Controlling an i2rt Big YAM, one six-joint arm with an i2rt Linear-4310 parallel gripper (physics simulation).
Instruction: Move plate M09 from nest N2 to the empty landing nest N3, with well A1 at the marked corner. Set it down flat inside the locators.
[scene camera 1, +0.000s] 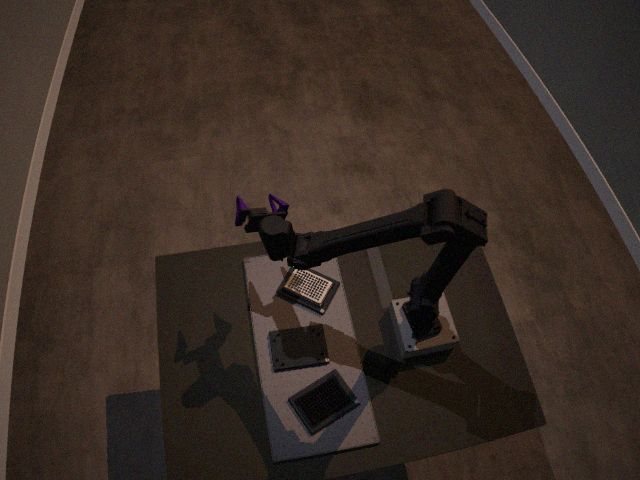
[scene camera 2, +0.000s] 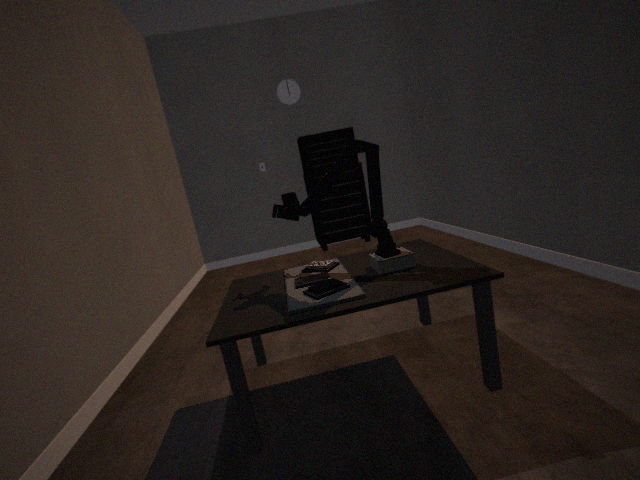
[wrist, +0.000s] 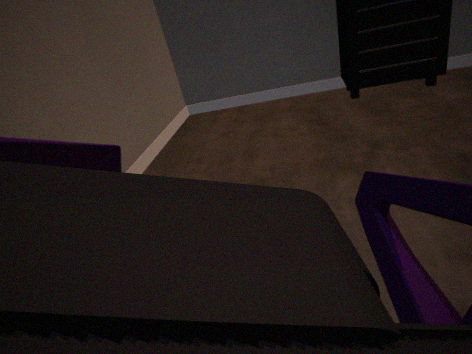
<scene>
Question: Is my gripper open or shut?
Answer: Open.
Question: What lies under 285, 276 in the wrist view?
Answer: My gripper.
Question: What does my gripper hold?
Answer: Nothing.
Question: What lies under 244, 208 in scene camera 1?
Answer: My gripper.
</scene>
